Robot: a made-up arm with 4 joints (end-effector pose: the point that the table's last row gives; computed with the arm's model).
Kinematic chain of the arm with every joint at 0, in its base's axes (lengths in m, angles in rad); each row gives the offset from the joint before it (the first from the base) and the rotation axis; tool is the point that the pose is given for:
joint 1: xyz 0 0 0.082 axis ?
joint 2: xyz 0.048 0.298 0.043 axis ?
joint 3: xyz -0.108 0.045 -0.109 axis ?
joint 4: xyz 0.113 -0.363 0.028 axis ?
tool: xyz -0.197 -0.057 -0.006
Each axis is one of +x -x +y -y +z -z.
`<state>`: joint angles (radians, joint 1 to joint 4).
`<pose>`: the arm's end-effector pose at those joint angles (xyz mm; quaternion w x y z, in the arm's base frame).
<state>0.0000 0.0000 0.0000 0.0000</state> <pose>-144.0 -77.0 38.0 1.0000 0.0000 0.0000 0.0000</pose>
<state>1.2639 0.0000 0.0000 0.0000</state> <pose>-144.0 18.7 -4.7 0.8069 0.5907 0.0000 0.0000</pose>
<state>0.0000 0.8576 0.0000 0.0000</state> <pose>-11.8 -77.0 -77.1 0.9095 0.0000 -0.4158 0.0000</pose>
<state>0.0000 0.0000 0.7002 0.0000</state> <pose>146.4 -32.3 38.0 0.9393 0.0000 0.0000 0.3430</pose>
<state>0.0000 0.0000 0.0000 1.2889</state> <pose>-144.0 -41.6 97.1 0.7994 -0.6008 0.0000 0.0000</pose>
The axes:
joint 1: +x
joint 2: -y
joint 3: +z
joint 4: -x

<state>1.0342 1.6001 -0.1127 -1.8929</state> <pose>187.8 164.8 1.8 0.0343 0.6959 -0.6676 0.2625</pose>
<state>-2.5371 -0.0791 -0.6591 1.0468</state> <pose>-370.8 -42.9 2.0 0.2199 0.9196 0.1918 0.2630</pose>
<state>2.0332 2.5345 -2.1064 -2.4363</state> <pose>389.2 -207.1 622.8 0.7443 0.3946 0.5146 0.1600</pose>
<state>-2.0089 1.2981 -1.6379 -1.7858</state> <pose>58.1 -574.4 -145.8 0.5899 0.3782 -0.4187 0.5777</pose>
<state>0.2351 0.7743 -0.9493 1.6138</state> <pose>-260.6 260.5 -156.0 0.7453 -0.3907 0.1356 -0.5230</pose>
